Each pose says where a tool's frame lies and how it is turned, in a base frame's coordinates. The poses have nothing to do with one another.
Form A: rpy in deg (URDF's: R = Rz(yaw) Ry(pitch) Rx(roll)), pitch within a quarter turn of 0, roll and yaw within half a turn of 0; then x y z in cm.
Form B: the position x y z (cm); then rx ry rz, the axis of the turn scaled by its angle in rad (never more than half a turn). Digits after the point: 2 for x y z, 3 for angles.
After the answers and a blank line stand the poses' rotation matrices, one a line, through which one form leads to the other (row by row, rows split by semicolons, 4 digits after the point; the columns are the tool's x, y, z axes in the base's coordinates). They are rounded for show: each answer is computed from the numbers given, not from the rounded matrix.
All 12 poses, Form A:
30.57 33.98 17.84 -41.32 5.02 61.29
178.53 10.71 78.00 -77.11 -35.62 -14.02
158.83 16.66 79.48 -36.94 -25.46 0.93
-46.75 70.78 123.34 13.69 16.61 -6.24
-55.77 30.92 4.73 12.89 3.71 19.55
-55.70 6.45 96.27 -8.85 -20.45 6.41
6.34 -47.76 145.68 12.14 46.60 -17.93
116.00 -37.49 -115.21 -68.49 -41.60 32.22
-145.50 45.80 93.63 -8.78 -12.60 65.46
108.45 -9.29 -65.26 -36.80 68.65 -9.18
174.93 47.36 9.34 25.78 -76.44 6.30
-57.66 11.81 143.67 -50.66 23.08 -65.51
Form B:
-41.32 5.02 61.29 0.422 0.652 0.137
-77.11 -35.62 -14.02 2.328 1.889 -0.194
-36.94 -25.46 0.93 2.010 1.766 0.018
13.69 16.61 -6.24 -1.782 -0.093 2.202
12.89 3.71 19.55 -0.971 0.457 0.337
-8.85 -20.45 6.41 -0.818 -0.738 1.585
12.14 46.60 -17.93 1.093 -0.193 2.396
-68.49 -41.60 32.22 0.693 -1.861 -0.672
-8.78 -12.60 65.46 2.048 1.678 -1.353
-36.80 68.65 -9.18 1.567 -1.138 -0.619
25.78 -76.44 6.30 2.734 0.277 -1.191
-50.66 23.08 -65.51 -0.649 -1.180 2.327

0.7894 0.0068 0.6139; 0.2540 0.9067 -0.3367; -0.5589 0.4217 0.7140
0.2043 0.9788 -0.0135; 0.9611 -0.2032 -0.1871; -0.1858 0.0252 -0.9823
0.1749 0.9357 0.3063; 0.9419 -0.0685 -0.3288; -0.2867 0.3460 -0.8934
-0.1809 -0.1944 -0.9641; 0.2750 -0.9512 0.1402; -0.9443 -0.2398 0.2256
0.8550 -0.4698 0.2199; 0.0707 0.5256 0.8478; -0.5138 -0.7093 0.4826
-0.1085 -0.5500 -0.8281; 0.9877 -0.1538 -0.0273; -0.1123 -0.8209 0.5600
-0.5552 -0.4928 0.6700; 0.3790 -0.8669 -0.3237; 0.7403 0.0742 0.6681
-0.3380 -0.1636 -0.9268; -0.7179 0.6816 0.1414; 0.6086 0.7132 -0.3478
-0.0441 0.8482 -0.5279; 0.6958 -0.3531 -0.6255; -0.7169 -0.3949 -0.5746
0.4130 -0.3515 -0.8402; -0.8963 0.0066 -0.4434; 0.1614 0.9362 -0.3123
0.6684 0.2258 -0.7087; 0.1099 -0.9723 -0.2061; -0.7356 0.0599 -0.6747
-0.7886 -0.1776 -0.5887; 0.5799 -0.5334 -0.6158; -0.2047 -0.8270 0.5236

